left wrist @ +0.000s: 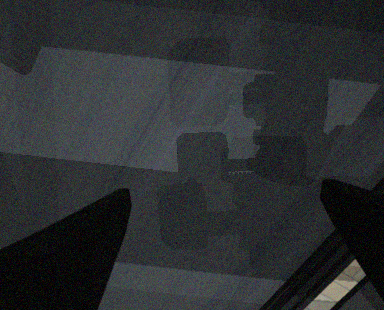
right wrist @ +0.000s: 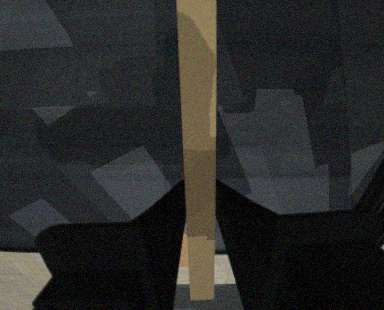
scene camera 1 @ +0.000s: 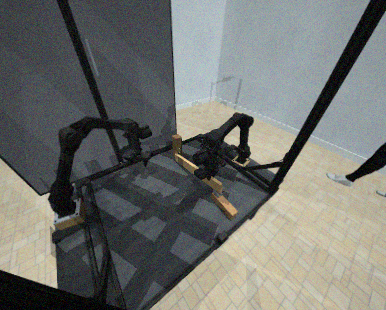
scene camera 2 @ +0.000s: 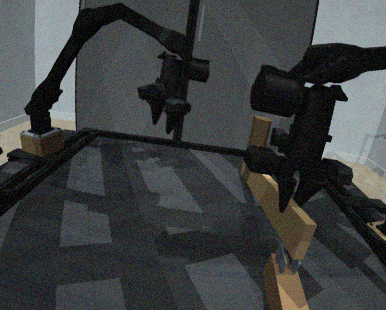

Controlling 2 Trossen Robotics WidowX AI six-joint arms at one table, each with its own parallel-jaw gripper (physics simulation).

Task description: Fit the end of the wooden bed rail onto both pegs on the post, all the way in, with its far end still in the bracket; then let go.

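Pixels of known places: left gripper, fingertip midpoint: [left wrist: 224, 192] [scene camera 1: 138, 164] [scene camera 2: 160, 128]; right gripper, fingertip midpoint: [right wrist: 198, 185] [scene camera 1: 210, 179] [scene camera 2: 286, 212]; left arm's base, link origin: [scene camera 1: 67, 210] [scene camera 2: 41, 130]; right arm's base, link origin: [scene camera 1: 241, 160].
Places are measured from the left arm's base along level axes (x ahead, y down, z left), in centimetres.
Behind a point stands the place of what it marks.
The pale wooden rail [scene camera 1: 212, 183] @[y -1.8, x 68.7, z -17.1 cm] [scene camera 2: 300, 227] @[y -4.1, x 69.6, z -21.0 cm] [right wrist: 199, 110] @[y -2.9, x 68.1, z -8.6 cm] runs from the upright wooden post [scene camera 1: 177, 144] @[y -4.7, x 64.1, z 20.9 cm] [scene camera 2: 259, 132] @[y -5.4, x 64.7, z 21.0 cm] towards the near wooden block [scene camera 1: 225, 206] @[y 3.8, x 69.6, z -29.2 cm] [scene camera 2: 287, 292] @[y 3.8, x 70.0, z -26.7 cm]. Its far-side end is at the post's lower part; the pegs are not visible, so the fit is unclear. Its near end shows just above the grey bracket [scene camera 2: 281, 257] @[y 2.1, x 68.8, z -21.4 cm] on the block; I cannot tell if it sits inside. My right gripper [scene camera 1: 202, 175] [scene camera 2: 293, 202] @[y -1.7, x 69.1, z -14.0 cm] [right wrist: 198, 185] @[y -1.7, x 69.1, z -14.0 cm] is shut on the rail between its ends. My left gripper [scene camera 1: 138, 156] [scene camera 2: 163, 124] @[y -2.6, x 35.9, z 14.0 cm] [left wrist: 224, 192] @[y -2.6, x 35.9, z 14.0 cm] is open and empty, above the mat.
A dark mat [scene camera 1: 150, 227] @[y 8.5, x 32.3, z -20.2 cm] [scene camera 2: 150, 265] @[y 8.5, x 48.7, z -23.8 cm] with patchy shadows covers the table. Black frame bars run along the table's edges, and black uprights stand around it. A large dark panel [scene camera 1: 135, 60] [scene camera 2: 125, 75] stands behind. A person's leg [scene camera 1: 367, 165] shows at the right of scene camera 1.
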